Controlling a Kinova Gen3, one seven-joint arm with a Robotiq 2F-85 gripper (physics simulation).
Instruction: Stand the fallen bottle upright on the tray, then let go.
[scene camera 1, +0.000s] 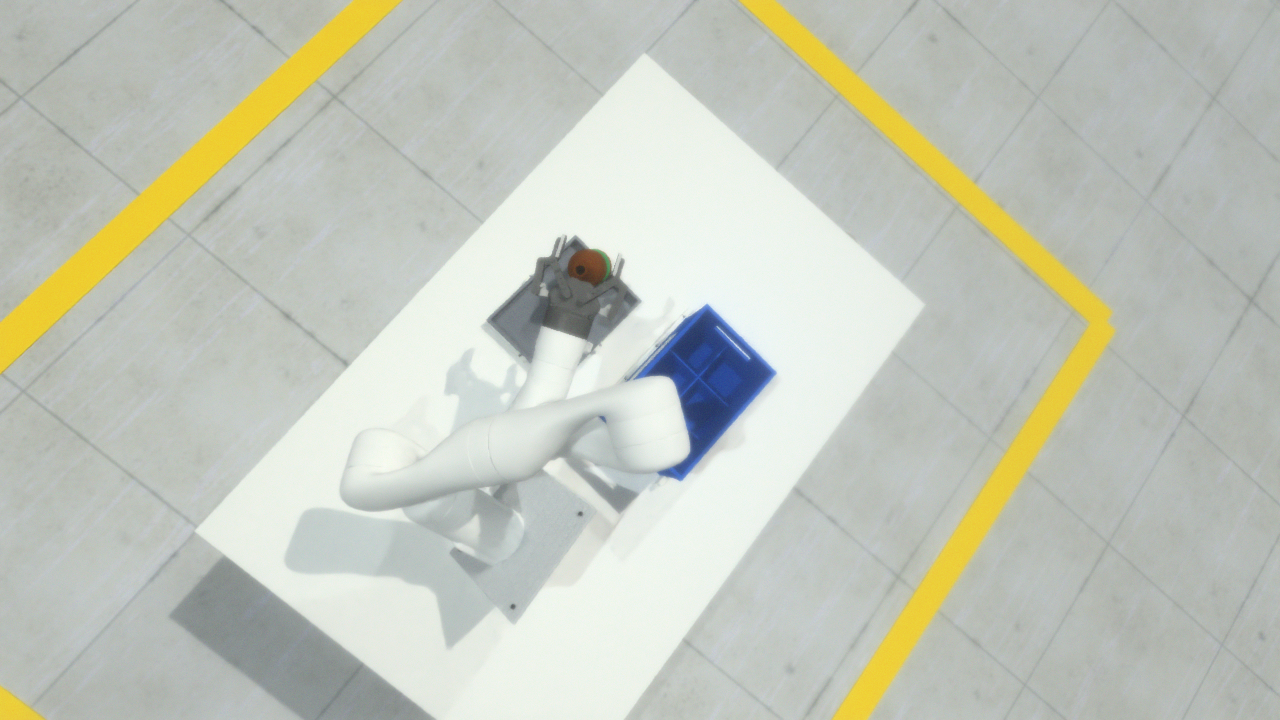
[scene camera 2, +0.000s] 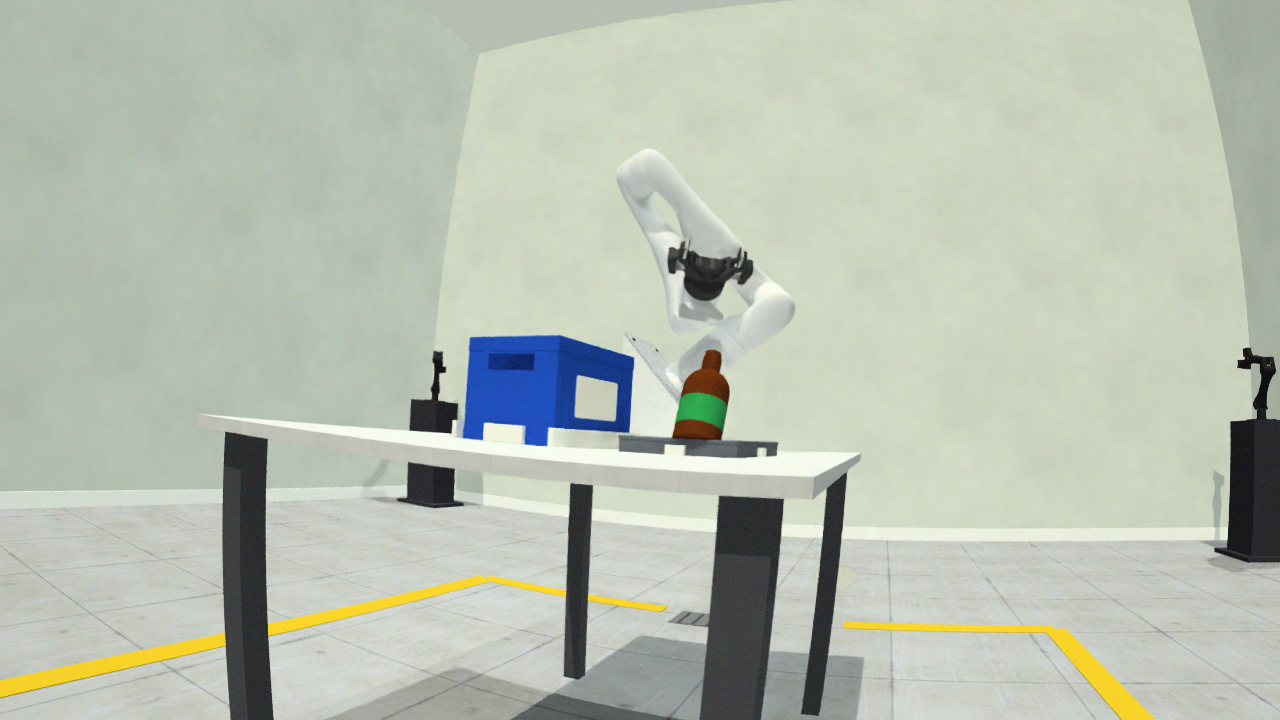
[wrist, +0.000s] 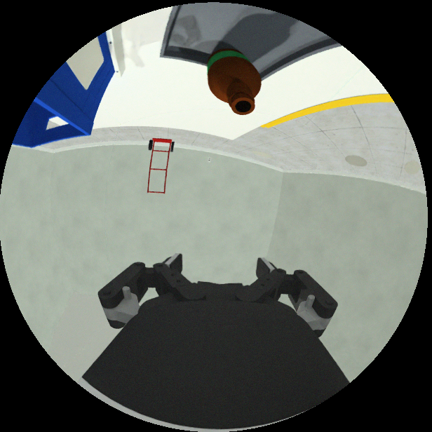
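Pixels of known places: gripper, fingertip midpoint: (scene camera 1: 592, 244) (scene camera 2: 715, 248); arm's base, origin of the base link: (scene camera 1: 502, 535) (scene camera 2: 677, 385).
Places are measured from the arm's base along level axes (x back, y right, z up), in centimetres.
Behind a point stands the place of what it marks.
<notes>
The brown bottle (scene camera 1: 590, 263) @[x -47.8, y -20.0, z -1.2 cm] (scene camera 2: 702, 412) @[x -52.7, y -21.2, z -8.2 cm] (wrist: 234, 80) with a green band stands on the grey tray (scene camera 1: 519, 317) @[x -33.0, y -24.5, z -14.2 cm] (scene camera 2: 747, 447) @[x -48.0, y -27.3, z -13.1 cm] (wrist: 200, 20), neck up. It leans a little to the right in scene camera 2. Its base is at the tray's rim, near a corner; whether it rests on the rim itself I cannot tell. My gripper (scene camera 1: 590, 248) @[x -44.8, y -20.1, z 19.0 cm] (scene camera 2: 713, 250) @[x -44.8, y -20.1, z 19.0 cm] (wrist: 219, 264) is open and empty. It is raised above the bottle's neck, apart from it, with its fingers on either side of the bottle as seen from above.
A blue crate (scene camera 1: 760, 374) @[x -53.6, y 19.0, z -2.4 cm] (scene camera 2: 510, 394) @[x -55.0, y 10.4, z -6.8 cm] (wrist: 65, 95) with compartments stands on the white table (scene camera 1: 805, 286) @[x -79.8, y 17.7, z -14.7 cm] (scene camera 2: 769, 474) @[x -95.0, y -39.1, z -14.7 cm] beside the tray, taller than the tray. My white arm (scene camera 1: 501, 443) @[x -12.7, y -10.5, z 36.3 cm] (scene camera 2: 698, 214) @[x -19.8, y -9.4, z 34.1 cm] reaches over the table and partly over the crate.
</notes>
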